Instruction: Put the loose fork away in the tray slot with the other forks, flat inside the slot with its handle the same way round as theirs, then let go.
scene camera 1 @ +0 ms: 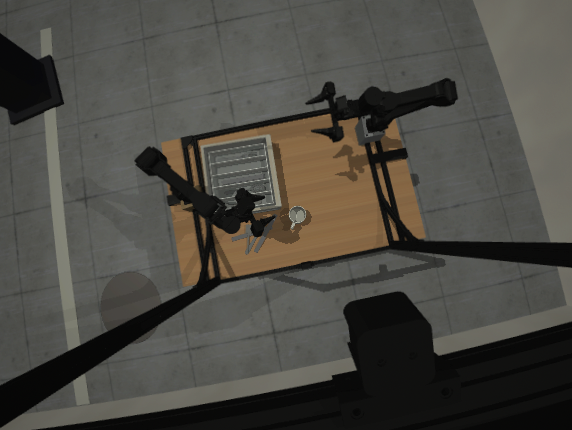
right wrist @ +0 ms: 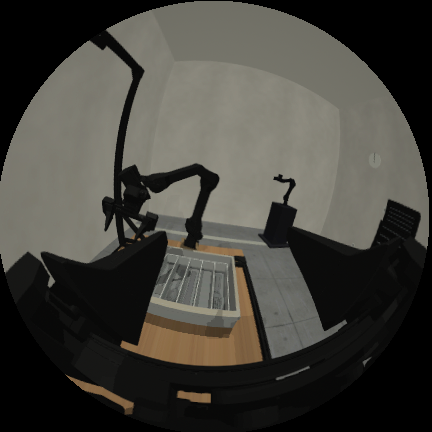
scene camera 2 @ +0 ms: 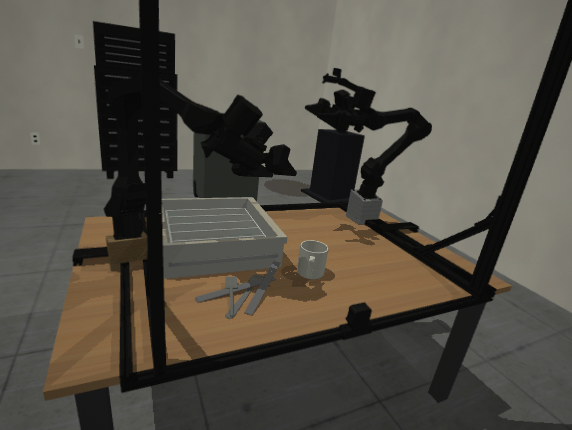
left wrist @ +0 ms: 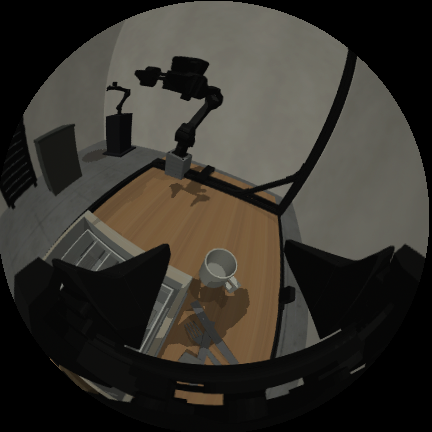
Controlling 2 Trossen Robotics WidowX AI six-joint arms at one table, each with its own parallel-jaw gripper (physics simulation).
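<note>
The loose fork [left wrist: 194,331] lies on the table among crossed flat cutlery, its tines toward the tray's near corner; the left wrist view cuts off its handle. The tray [scene camera 1: 274,172] [scene camera 2: 225,257] [left wrist: 179,281] [right wrist: 195,308] has several parallel slots holding cutlery; I cannot tell surely which slot holds forks. My left gripper [scene camera 1: 268,207] [scene camera 2: 283,174] [left wrist: 228,248] is open and empty, high above the table near the tray's corner and the loose cutlery. My right gripper [scene camera 1: 309,117] [right wrist: 228,235] is open and empty, raised at the far right, away from the tray.
A white mug [scene camera 1: 297,215] [scene camera 2: 313,261] [left wrist: 217,280] stands right of the loose cutlery. A long flat piece of cutlery [scene camera 2: 261,292] [left wrist: 212,327] lies beside the fork, and other pieces cross near it. Black frame bars run along the table edges.
</note>
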